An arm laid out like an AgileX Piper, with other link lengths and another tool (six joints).
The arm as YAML. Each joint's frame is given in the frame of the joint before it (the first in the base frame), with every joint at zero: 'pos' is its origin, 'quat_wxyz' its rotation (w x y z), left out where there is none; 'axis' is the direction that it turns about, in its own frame. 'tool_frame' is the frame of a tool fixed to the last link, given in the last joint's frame.
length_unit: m
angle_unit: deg
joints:
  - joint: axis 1
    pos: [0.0, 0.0, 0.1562]
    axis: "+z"
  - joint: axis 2
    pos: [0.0, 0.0, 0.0]
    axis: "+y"
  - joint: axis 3
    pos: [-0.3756, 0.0, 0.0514]
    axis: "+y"
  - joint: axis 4
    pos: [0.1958, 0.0, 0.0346]
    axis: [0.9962, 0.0, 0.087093]
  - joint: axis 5
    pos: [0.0, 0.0, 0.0]
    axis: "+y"
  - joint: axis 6
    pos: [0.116, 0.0, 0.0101]
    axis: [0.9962, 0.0, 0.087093]
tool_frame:
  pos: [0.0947, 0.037, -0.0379]
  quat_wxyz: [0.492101, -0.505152, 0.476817, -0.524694]
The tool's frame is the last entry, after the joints.
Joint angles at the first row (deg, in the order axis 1, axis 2, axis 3, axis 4, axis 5, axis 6):
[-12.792, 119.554, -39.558, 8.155, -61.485, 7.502]
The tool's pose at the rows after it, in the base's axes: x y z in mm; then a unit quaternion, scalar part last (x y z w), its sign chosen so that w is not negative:
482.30, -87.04, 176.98, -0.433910, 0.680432, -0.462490, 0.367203
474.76, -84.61, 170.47, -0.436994, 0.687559, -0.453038, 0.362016
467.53, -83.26, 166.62, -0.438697, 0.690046, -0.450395, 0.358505
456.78, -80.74, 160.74, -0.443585, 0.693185, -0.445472, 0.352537
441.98, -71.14, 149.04, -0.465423, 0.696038, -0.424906, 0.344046
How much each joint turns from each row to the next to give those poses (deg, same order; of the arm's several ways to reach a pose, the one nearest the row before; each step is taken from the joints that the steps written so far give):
[0.000, 0.372, 1.149, -0.969, -0.506, 0.105]
[0.000, -0.006, 1.663, -0.144, -0.140, 0.482]
[0.000, 0.000, 1.904, 0.000, -1.295, 0.117]
[0.001, 0.000, 2.703, -0.160, -1.627, 0.026]
[0.000, 0.000, 2.981, -1.998, -0.001, 0.000]

